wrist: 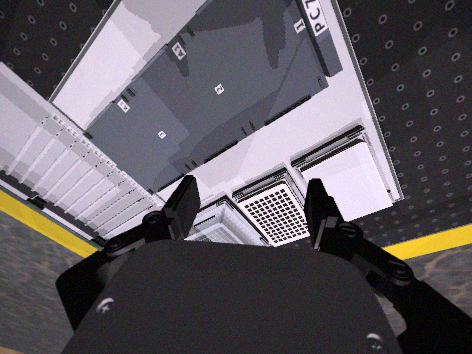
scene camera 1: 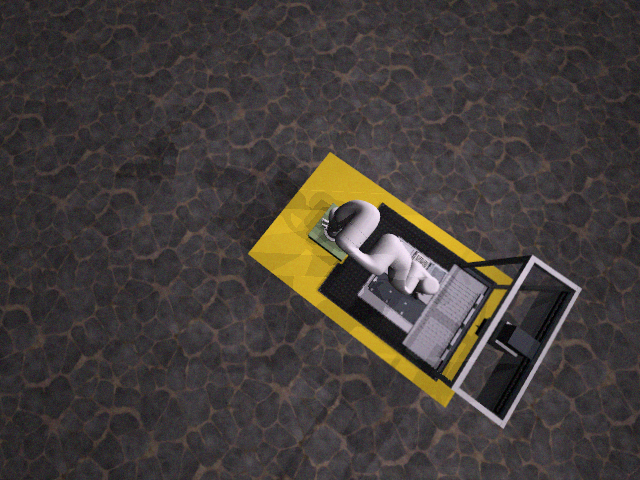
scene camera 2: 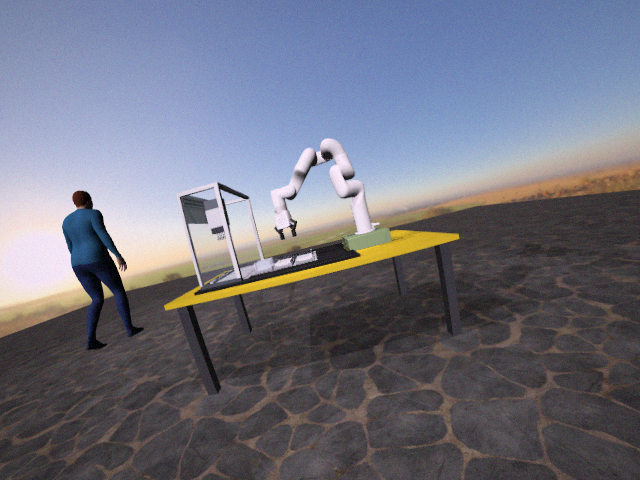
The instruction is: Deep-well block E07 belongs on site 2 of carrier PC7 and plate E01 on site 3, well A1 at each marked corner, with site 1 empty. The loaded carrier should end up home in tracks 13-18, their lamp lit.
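Where they show: gripper, between the fingertips: (wrist: 250, 191) (scene camera 2: 288, 238); arm's base, origin of its link: (scene camera 2: 365, 232).
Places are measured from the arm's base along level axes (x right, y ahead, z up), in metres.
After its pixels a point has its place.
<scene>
Carrier PC7 (wrist: 240, 62) {x 0.139, y 0.402, z -0.051 m} (scene camera 1: 379, 291) {x 0.166, y 0.385, z -0.051 m} is a dark grey plate on a pale tray, with bare sites 1, 2 and 3 and A1 marks at the corners of sites 2 and 3. Beside it in the wrist view stand a translucent plate (wrist: 212, 231) {x -0.007, y 0.593, z -0.014 m}, a white block with square dark wells (wrist: 274, 219) {x -0.067, y 0.510, z -0.038 m} and a white flat-topped piece (wrist: 350, 180) {x -0.067, y 0.382, z -0.036 m}. I cannot read E07 or E01 on them. My gripper (wrist: 250, 191) {x 0.066, y 0.445, z 0.071 m} (scene camera 2: 288, 237) {x 0.066, y 0.445, z 0.071 m} is open and empty, high above the pale tray; the arm hides it in scene camera 1. The ribbed track deck (wrist: 75, 185) {x 0.204, y 0.754, z -0.058 m} (scene camera 1: 444, 315) {x 0.099, y 0.763, z -0.062 m} shows no lit lamp that I can make out.
A white-framed gantry (scene camera 1: 555, 333) {x 0.015, y 0.898, z 0.418 m} (scene camera 2: 222, 222) {x -0.209, y 0.734, z 0.226 m} with a dark head unit stands at the table's far end. Black perforated matting (wrist: 425, 100) {x -0.036, y 0.269, z -0.062 m} surrounds the pale tray on the yellow table (scene camera 1: 289, 248) {x 0.211, y -0.183, z -0.075 m} (scene camera 2: 423, 237) {x -0.282, y -0.199, z -0.075 m}. A person (scene camera 2: 93, 237) stands beyond the gantry end.
</scene>
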